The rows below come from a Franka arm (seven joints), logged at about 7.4 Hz.
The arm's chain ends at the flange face. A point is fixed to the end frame.
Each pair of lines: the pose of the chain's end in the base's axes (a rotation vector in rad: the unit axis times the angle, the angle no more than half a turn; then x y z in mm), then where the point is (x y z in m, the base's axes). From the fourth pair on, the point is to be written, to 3 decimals.
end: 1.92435 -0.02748 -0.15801 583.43 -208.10 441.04
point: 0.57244 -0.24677 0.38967
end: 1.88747 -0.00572 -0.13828 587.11 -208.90 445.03
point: 0.57721 -0.24969 0.39510
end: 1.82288 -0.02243 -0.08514 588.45 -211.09 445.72
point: 0.58135 -0.25529 0.39828
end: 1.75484 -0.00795 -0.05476 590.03 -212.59 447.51
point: 0.585 -0.260 0.403
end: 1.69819 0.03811 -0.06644 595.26 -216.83 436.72
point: 0.590 -0.267 0.395
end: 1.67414 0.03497 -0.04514 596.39 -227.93 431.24
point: 0.592 -0.279 0.391
